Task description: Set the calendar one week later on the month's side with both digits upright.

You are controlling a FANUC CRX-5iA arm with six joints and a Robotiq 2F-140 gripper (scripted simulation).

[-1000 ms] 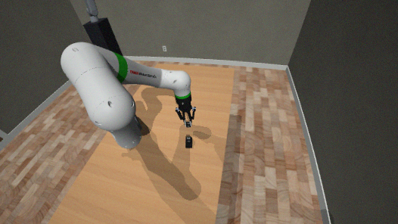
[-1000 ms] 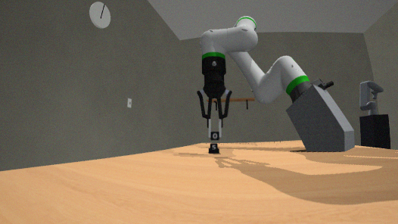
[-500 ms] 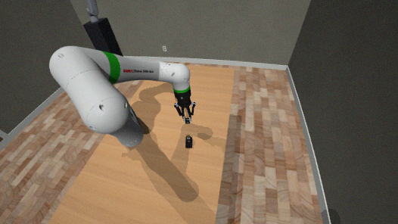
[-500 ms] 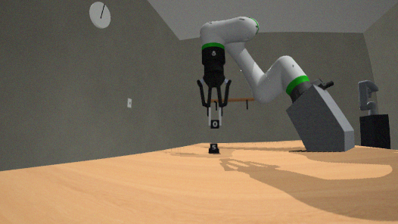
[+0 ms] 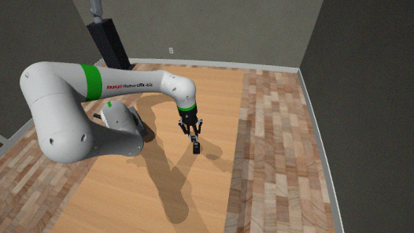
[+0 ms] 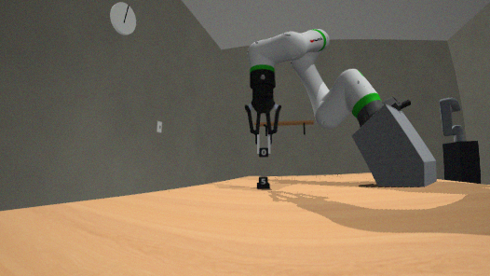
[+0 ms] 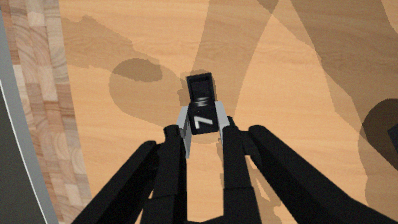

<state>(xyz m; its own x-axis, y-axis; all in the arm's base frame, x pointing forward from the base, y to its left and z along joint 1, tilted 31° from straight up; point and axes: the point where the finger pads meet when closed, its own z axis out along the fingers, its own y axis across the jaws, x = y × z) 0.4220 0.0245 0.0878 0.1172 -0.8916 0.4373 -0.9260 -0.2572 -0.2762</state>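
Right now my hand is 20 mm to the right of the black calendar cube and 130 mm above it. Also, from my hand: black cube: 30 mm below; black tray: 140 mm below.
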